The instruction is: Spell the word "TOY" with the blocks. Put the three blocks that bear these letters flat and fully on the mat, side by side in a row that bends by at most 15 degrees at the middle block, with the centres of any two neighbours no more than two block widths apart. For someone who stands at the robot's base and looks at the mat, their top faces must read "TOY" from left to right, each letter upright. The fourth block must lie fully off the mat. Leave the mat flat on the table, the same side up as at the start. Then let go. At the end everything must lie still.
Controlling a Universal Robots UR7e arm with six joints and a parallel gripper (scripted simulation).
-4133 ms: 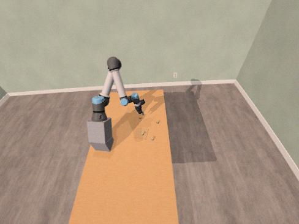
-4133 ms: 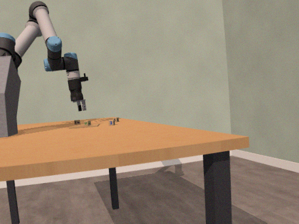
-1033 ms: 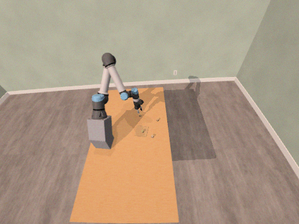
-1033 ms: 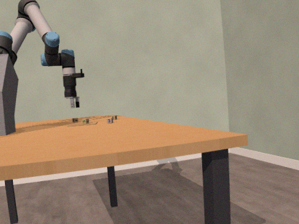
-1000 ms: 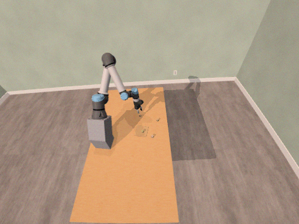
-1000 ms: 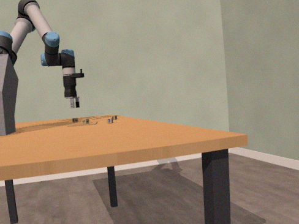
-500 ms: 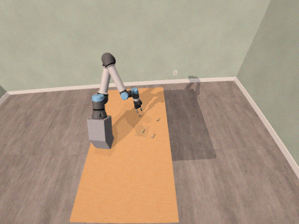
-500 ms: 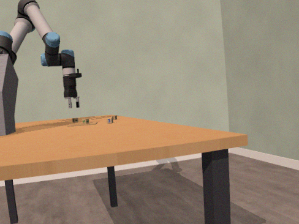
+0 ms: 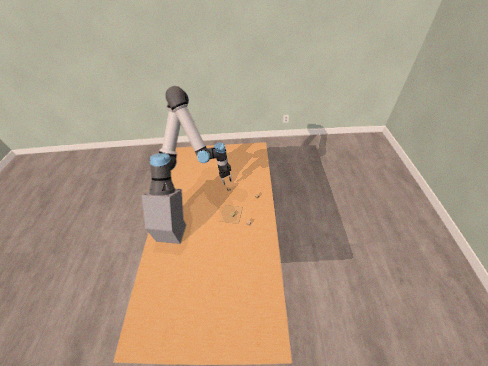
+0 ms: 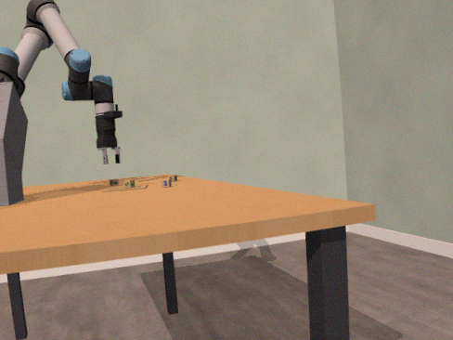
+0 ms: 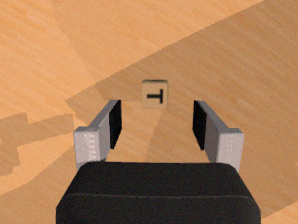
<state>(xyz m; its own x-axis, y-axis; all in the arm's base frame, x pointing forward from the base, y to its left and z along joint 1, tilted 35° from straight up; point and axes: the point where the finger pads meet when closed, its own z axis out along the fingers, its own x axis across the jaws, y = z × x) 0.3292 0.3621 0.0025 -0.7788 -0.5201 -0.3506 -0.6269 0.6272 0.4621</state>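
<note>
Now: the T block 90 mm below my hand. From my hand the other things lie so: O block (240 mm to the right, 90 mm below, 80 mm ahead); then Y block (290 mm to the right, 200 mm ahead, 90 mm below); then tan mat (220 mm to the right, 100 mm below, 60 mm ahead).
</note>
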